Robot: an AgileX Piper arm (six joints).
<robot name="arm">
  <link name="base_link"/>
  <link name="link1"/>
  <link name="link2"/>
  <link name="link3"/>
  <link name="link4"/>
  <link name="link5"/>
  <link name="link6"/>
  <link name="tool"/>
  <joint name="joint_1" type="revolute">
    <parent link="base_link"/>
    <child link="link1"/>
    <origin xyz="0 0 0.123" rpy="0 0 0"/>
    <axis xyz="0 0 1"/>
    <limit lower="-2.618" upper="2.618"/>
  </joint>
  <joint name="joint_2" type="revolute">
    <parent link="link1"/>
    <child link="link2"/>
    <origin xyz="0 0 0" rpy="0 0 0"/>
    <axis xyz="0 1 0"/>
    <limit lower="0" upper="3.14"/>
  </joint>
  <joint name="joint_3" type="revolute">
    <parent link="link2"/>
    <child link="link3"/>
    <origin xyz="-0.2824 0 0.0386" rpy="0 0 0"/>
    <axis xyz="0 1 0"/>
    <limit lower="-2.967" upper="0"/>
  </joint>
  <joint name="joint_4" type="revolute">
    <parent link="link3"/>
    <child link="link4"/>
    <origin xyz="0.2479 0 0.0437" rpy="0 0 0"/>
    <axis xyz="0.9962 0 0.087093"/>
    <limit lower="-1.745" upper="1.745"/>
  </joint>
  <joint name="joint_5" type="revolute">
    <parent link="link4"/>
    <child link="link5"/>
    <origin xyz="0 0 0" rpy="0 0 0"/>
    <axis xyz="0 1 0"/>
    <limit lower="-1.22" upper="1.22"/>
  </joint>
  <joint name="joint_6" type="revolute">
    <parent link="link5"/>
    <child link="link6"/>
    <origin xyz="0.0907 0 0.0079" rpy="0 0 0"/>
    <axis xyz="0.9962 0 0.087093"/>
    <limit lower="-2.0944" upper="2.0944"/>
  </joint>
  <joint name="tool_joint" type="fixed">
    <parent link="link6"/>
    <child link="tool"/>
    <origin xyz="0 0 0" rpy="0 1.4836 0"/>
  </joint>
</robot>
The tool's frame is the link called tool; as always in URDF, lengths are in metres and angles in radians.
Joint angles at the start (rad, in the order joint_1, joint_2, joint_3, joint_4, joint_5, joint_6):
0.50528 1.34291 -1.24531 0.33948 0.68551 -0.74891
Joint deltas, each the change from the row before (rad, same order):
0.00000 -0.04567 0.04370 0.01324 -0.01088 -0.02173
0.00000 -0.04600 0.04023 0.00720 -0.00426 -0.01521
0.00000 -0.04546 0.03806 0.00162 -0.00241 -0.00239
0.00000 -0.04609 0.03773 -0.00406 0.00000 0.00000
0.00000 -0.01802 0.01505 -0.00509 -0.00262 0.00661
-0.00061 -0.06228 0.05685 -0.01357 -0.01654 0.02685
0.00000 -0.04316 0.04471 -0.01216 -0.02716 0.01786
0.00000 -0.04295 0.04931 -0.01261 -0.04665 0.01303
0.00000 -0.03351 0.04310 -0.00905 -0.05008 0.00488
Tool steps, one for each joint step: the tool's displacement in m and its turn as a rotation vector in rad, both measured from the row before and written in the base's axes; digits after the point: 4 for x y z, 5 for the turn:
-0.0109 -0.0055 0.0001 0.00503 -0.01646 0.00920
-0.0111 -0.0058 0.0002 0.00225 -0.01369 0.00742
-0.0108 -0.0059 -0.0001 0.00470 -0.00903 0.00054
-0.0108 -0.0062 -0.0007 0.00049 -0.00928 -0.00004
-0.0040 -0.0026 -0.0004 0.00209 -0.00342 -0.00474
-0.0132 -0.0087 -0.0030 0.01454 -0.00960 -0.02149
-0.0082 -0.0060 -0.0033 0.01227 -0.01682 -0.01884
-0.0070 -0.0058 -0.0039 0.01592 -0.03188 -0.02168
-0.0048 -0.0045 -0.0038 0.01391 -0.03497 -0.01773

